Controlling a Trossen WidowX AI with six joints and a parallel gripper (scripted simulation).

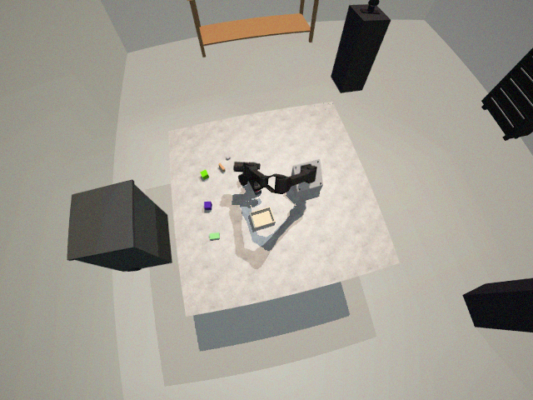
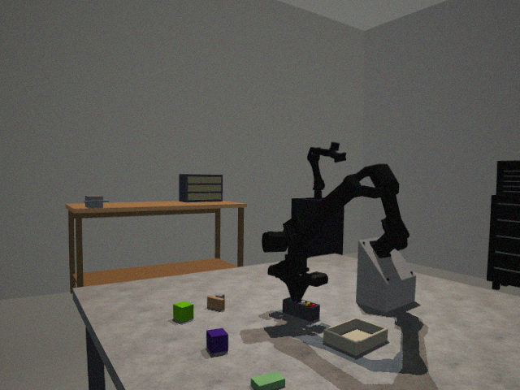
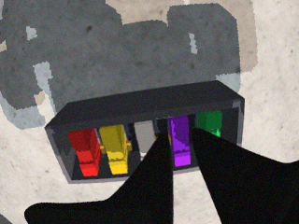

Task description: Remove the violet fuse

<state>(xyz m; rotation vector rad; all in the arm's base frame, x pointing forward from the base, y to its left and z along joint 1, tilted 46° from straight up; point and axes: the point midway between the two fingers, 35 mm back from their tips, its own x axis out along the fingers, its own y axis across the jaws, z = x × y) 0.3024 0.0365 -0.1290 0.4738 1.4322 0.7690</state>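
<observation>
Right now the violet fuse is 10 mm below my gripper tip. Round my gripper tip: white fuse 20 mm to the left, 10 mm below; then yellow fuse 10 mm behind, 40 mm to the left, 10 mm below; then green fuse 20 mm to the right, 10 mm below.
</observation>
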